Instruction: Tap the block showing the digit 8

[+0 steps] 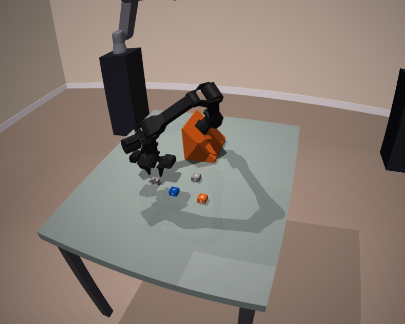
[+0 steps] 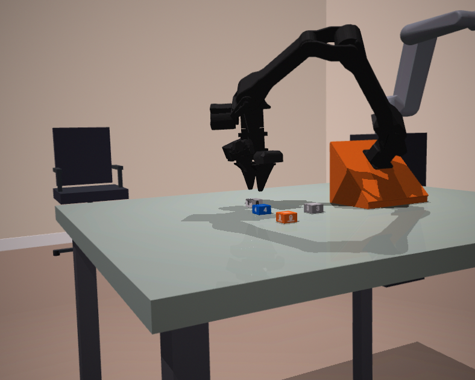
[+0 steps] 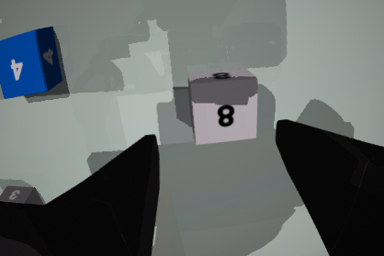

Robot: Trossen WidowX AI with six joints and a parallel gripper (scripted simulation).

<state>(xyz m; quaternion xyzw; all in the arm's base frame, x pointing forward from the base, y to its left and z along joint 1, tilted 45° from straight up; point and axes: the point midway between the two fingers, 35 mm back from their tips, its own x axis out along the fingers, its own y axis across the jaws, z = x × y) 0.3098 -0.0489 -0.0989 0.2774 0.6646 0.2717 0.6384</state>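
Now: the pale grey block 10 mm to the right of my gripper tip and 30 mm below it. The rest, counted from my gripper tip: orange block (50 mm ahead, 220 mm to the left, 30 mm below); then blue block marked 4 (40 mm ahead, 100 mm to the left, 30 mm below).
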